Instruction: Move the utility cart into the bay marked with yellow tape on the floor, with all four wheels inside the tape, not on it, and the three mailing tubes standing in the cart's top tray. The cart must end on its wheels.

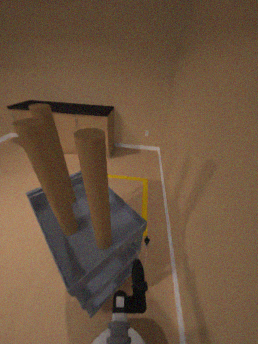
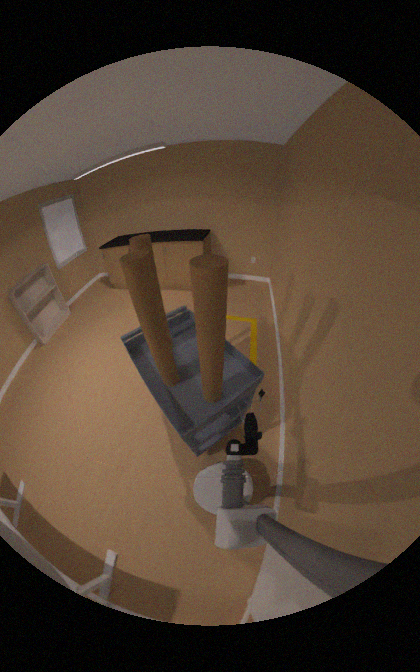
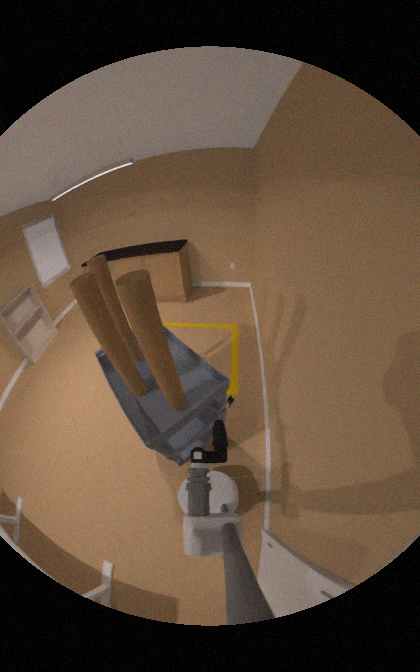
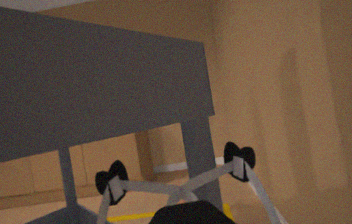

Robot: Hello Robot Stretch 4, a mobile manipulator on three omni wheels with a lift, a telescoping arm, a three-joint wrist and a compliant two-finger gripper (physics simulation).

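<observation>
The blue-grey utility cart (image 1: 122, 212) (image 2: 237, 365) (image 3: 200, 385) (image 4: 100, 85) stands turned at an angle and looks upright; its wheels are hidden. Three brown mailing tubes stand in its top tray: one (image 1: 95, 185) (image 2: 210, 325) (image 3: 150, 335) at the near right, one (image 1: 47, 175) (image 2: 150, 315) (image 3: 107, 335) to its left, and one (image 1: 42, 112) (image 2: 141, 242) (image 3: 115, 305) behind. Yellow tape (image 1: 145, 200) (image 2: 253, 340) (image 3: 235, 360) (image 4: 132, 217) shows beyond the cart and to its right; the cart hides the rest. My gripper (image 4: 175, 163) is open, its fingers either side of a cart corner post (image 4: 200, 150).
A wooden cabinet (image 1: 95, 130) (image 2: 175, 265) (image 3: 160, 275) with a black top stands at the back wall. The right wall's white baseboard (image 1: 167, 215) (image 2: 279, 340) (image 3: 261, 350) runs close beside the tape. A small shelf unit (image 2: 66, 311) (image 3: 52, 327) is at the left wall.
</observation>
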